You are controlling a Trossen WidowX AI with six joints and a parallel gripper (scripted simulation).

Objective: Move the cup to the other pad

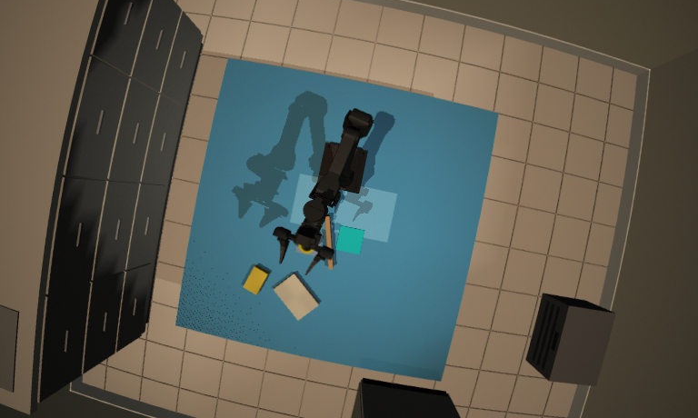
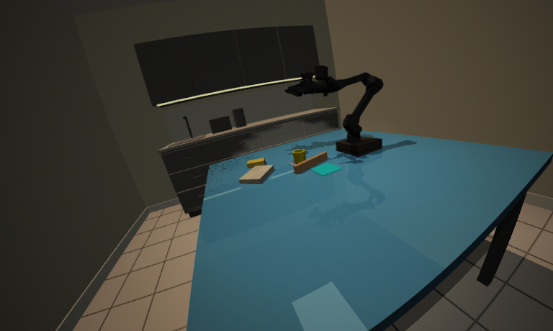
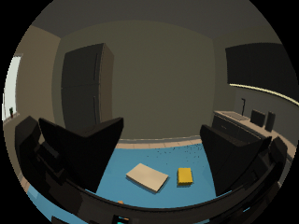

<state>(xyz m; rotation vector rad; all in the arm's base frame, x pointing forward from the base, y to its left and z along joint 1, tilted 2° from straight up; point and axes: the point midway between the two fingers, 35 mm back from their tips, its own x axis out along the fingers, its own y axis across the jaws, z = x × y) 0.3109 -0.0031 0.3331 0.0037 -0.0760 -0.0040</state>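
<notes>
Right now the yellow cup is 370 mm below my gripper tip, 20 mm to the right of it and 20 mm behind it. Also, from my gripper tip: grey pad (410 mm below, 20 mm to the right, 10 mm behind); then wooden bar (390 mm below, 70 mm to the left, 50 mm behind); then teal pad (410 mm below, 150 mm to the left, 90 mm behind).
</notes>
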